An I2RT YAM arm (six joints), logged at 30 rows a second.
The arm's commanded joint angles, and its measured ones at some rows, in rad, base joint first. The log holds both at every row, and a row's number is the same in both.
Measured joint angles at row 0:
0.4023, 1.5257, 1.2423, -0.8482, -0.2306, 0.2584
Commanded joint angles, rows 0 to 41:
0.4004, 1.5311, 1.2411, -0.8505, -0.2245, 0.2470
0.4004, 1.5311, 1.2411, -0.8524, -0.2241, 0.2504
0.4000, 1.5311, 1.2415, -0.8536, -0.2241, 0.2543
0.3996, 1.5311, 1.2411, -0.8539, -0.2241, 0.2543
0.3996, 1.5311, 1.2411, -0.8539, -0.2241, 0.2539
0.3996, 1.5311, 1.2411, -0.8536, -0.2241, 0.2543
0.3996, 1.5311, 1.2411, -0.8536, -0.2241, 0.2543
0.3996, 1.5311, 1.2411, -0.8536, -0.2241, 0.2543
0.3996, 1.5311, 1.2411, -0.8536, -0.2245, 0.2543
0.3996, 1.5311, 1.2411, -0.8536, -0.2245, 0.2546
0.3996, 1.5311, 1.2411, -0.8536, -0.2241, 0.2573
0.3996, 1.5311, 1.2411, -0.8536, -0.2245, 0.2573
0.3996, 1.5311, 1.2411, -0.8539, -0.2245, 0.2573
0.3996, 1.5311, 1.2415, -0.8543, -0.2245, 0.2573
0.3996, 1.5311, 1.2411, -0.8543, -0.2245, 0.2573
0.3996, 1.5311, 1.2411, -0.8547, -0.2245, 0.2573
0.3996, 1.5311, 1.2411, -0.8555, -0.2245, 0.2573
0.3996, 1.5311, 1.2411, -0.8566, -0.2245, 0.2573
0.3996, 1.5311, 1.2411, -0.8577, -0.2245, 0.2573
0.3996, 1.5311, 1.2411, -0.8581, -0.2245, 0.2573
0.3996, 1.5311, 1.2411, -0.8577, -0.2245, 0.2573
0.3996, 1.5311, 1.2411, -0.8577, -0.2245, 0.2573
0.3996, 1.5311, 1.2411, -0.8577, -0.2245, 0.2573
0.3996, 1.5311, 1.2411, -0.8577, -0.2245, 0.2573
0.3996, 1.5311, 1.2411, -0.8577, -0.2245, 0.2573
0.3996, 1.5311, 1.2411, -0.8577, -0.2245, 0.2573
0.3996, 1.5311, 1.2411, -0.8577, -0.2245, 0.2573
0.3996, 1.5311, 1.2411, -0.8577, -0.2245, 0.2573
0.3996, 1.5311, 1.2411, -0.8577, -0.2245, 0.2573
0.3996, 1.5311, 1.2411, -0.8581, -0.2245, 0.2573
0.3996, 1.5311, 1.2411, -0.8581, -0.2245, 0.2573
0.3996, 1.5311, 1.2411, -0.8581, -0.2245, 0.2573
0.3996, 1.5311, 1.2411, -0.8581, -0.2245, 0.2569
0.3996, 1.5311, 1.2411, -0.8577, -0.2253, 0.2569
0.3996, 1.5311, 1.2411, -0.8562, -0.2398, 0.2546
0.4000, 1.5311, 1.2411, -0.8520, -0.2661, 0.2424
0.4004, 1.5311, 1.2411, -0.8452, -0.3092, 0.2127
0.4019, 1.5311, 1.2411, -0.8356, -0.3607, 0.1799
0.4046, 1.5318, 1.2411, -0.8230, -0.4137, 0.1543
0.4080, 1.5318, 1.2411, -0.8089, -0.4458, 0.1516
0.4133, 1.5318, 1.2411, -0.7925, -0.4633, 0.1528
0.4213, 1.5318, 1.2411, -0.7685, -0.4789, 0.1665
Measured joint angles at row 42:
0.4057, 1.5272, 1.2423, -0.7933, -0.3599, 0.2024
